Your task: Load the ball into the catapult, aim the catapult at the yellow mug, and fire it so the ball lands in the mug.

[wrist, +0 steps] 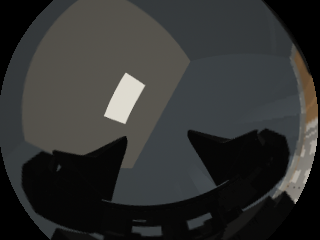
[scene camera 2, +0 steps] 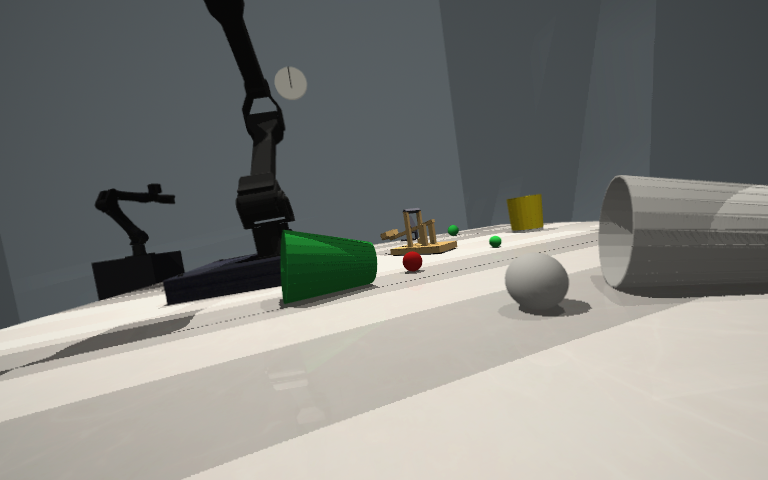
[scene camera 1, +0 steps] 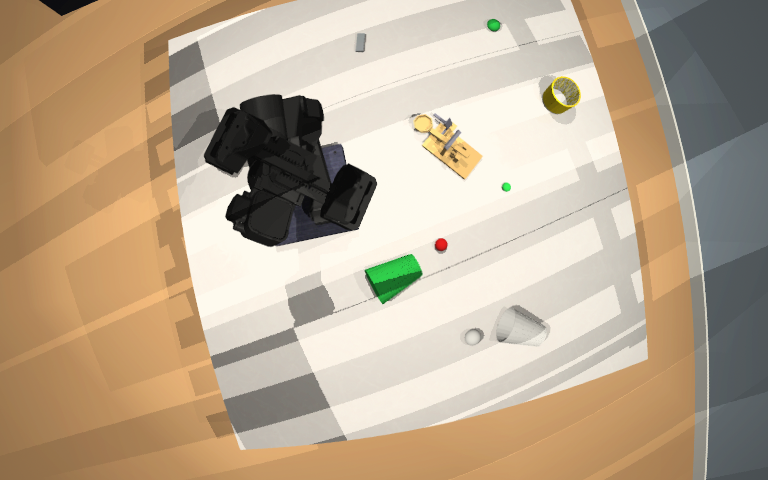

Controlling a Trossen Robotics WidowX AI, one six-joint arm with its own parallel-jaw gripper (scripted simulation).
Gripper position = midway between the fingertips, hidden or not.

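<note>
The gripper (scene camera 1: 313, 160) holds nothing and stands open. The scene also has a wooden catapult (scene camera 1: 457, 162) (scene camera 2: 422, 247), a white cup (scene camera 1: 514, 327) and a white ball (scene camera 2: 535, 280). A yellow mug (scene camera 2: 525, 213) (scene camera 1: 563, 94) is there too, though the wrist view does not show the mug, hidden by the gripper. There is a green cup (scene camera 2: 312, 265) (scene camera 1: 388, 279) as well, and in the wrist view the green cup is out of frame.
</note>
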